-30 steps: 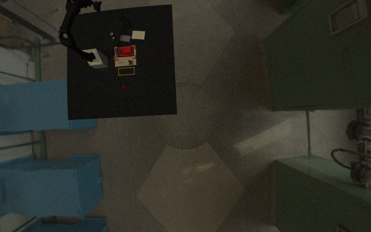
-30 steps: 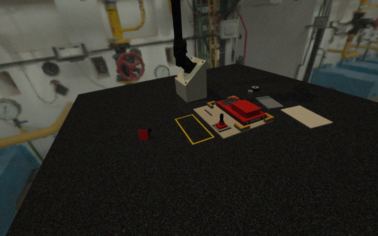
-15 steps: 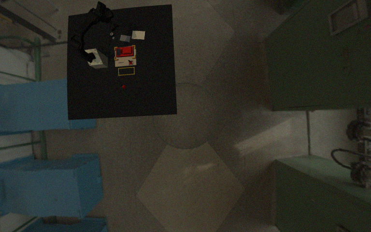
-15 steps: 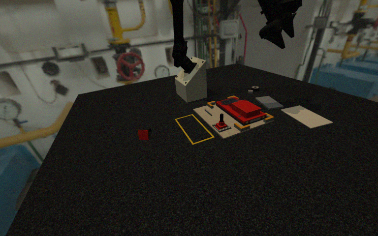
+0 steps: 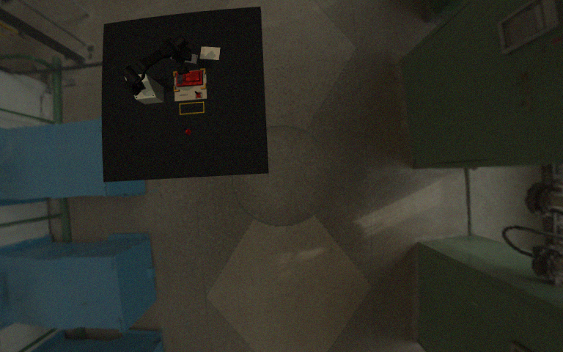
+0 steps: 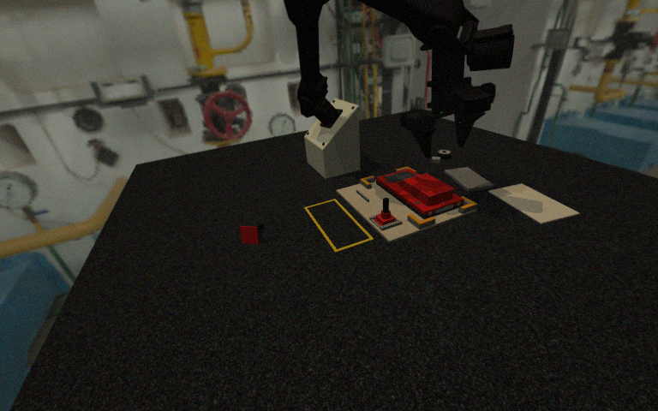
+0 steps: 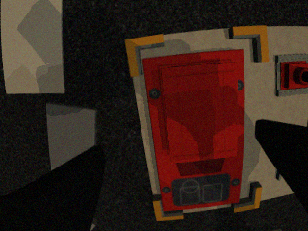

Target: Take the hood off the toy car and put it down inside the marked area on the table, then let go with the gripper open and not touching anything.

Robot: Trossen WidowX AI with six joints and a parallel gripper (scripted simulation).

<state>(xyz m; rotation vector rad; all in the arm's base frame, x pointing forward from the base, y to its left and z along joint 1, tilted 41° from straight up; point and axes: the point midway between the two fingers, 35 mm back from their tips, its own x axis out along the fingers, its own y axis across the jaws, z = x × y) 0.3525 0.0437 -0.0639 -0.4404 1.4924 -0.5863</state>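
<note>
Right now the hood is 1 cm behind my gripper tip, 3 cm to the right of it and 8 cm below it. From my gripper tip the other things lie so: beige plate (12 cm ahead, 16 cm to the left, 12 cm below); small ring (18 cm behind, 23 cm to the left, 12 cm below); grey plate (3 cm behind, 15 cm to the left, 12 cm below).
</note>
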